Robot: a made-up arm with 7 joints.
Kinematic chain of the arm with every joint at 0, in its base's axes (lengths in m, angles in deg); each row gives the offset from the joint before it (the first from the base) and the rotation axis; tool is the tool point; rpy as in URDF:
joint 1: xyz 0 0 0.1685 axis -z
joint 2: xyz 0 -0.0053 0.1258 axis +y
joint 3: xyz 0 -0.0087 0.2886 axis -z
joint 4: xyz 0 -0.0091 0.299 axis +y
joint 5: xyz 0 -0.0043 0.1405 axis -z
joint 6: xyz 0 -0.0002 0.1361 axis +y
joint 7: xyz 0 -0.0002 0.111 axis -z
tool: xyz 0 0 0 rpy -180 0 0
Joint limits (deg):
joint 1: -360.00..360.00
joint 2: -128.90..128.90
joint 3: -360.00..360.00
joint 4: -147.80..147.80
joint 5: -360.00..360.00
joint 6: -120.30..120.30
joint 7: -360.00..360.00
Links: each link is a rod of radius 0.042 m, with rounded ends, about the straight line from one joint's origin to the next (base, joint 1, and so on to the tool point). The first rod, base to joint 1, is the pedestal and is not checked.
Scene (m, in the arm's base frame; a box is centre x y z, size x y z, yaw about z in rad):
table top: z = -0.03
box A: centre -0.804 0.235 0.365 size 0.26 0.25 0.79 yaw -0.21
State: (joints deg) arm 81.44 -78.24 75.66 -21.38 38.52 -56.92 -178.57
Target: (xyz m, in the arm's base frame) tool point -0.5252 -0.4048 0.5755
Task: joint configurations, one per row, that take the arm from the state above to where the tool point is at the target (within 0.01 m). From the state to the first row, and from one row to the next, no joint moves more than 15 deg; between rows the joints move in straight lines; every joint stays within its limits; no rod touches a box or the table.
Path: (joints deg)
1: 72.87 -68.05 77.32 -9.22 42.65 -48.48 -184.50
2: 64.30 -57.86 78.98 2.94 46.78 -40.05 -190.44
3: 55.73 -47.66 80.64 15.10 50.91 -31.61 -196.37
4: 47.15 -37.47 82.30 27.26 55.03 -23.18 -202.31
5: 38.58 -27.28 83.95 39.42 59.16 -14.74 -208.24
6: 27.90 -38.24 84.01 52.62 58.87 -21.89 -200.82
7: 17.21 -49.20 84.08 65.82 58.58 -29.04 -193.41
8: 6.53 -60.16 84.14 79.02 58.29 -36.20 -185.99
9: -4.16 -71.11 84.20 92.22 58.00 -43.35 -178.57

